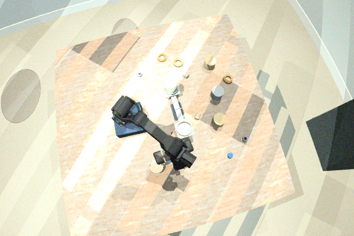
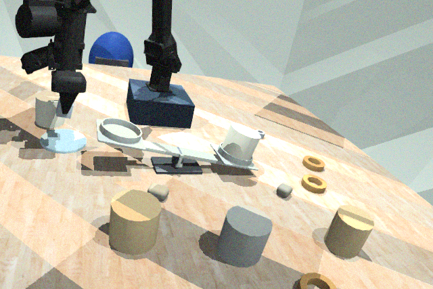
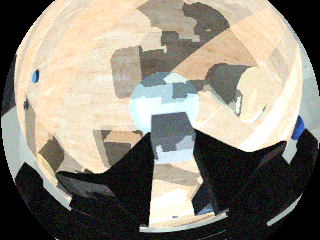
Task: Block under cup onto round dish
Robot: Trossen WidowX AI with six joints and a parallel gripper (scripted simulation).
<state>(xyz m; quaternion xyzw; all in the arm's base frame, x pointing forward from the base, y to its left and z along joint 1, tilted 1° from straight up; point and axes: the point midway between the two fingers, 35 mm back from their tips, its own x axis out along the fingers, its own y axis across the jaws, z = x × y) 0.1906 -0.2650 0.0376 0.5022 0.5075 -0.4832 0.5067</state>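
My gripper tip is 70 mm above the light blue round dish. Also, from my gripper tip: grey cylinder 350 mm ahead, 250 mm to the left, 40 mm below; then blue disc 290 mm ahead, 120 mm to the right, 70 mm below; then small pale block right at my gripper tip.
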